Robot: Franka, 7 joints.
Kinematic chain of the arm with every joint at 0, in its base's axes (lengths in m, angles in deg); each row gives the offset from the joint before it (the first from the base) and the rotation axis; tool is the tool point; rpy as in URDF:
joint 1: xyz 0 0 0.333 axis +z
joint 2: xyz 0 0 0 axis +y
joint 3: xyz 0 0 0.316 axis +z
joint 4: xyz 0.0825 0 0 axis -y
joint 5: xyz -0.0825 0 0.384 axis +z
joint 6: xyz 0 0 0 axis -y
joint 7: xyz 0.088 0 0 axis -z
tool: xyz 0 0 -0.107 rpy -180 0 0
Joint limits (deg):
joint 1: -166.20..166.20
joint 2: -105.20..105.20
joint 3: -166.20..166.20
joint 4: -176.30..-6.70
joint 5: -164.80..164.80
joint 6: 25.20..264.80
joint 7: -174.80..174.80
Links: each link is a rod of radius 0.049 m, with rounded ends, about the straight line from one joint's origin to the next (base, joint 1, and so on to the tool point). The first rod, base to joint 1, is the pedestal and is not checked.
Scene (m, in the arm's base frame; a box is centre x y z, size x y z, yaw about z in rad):
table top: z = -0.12
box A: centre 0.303 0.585 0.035 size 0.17 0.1 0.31 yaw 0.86
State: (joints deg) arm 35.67 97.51 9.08 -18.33 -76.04 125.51 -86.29
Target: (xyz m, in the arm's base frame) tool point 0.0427 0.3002 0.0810
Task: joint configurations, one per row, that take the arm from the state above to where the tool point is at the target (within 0.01 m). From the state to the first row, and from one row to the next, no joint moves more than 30 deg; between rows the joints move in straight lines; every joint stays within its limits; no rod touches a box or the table.
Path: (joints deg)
1: 51.74 80.97 -17.62 -21.49 -86.13 142.92 -83.10
2: 67.82 64.43 -44.33 -24.64 -96.23 160.32 -79.90
3: 83.89 47.89 -71.03 -27.80 -106.32 177.73 -76.71
4: 86.11 48.20 -50.05 -47.71 -104.04 150.58 -94.02
5: 88.33 48.50 -29.07 -67.61 -101.76 123.43 -111.32
6: 90.55 48.81 -8.09 -87.52 -99.48 96.28 -128.63
7: 92.77 49.11 12.90 -107.42 -97.20 69.13 -145.94
8: 73.69 51.00 23.76 -115.04 -76.83 67.81 -126.06
9: 54.61 52.88 34.62 -122.65 -56.45 66.49 -106.17
10: 35.52 54.77 45.49 -130.27 -36.08 65.16 -86.29

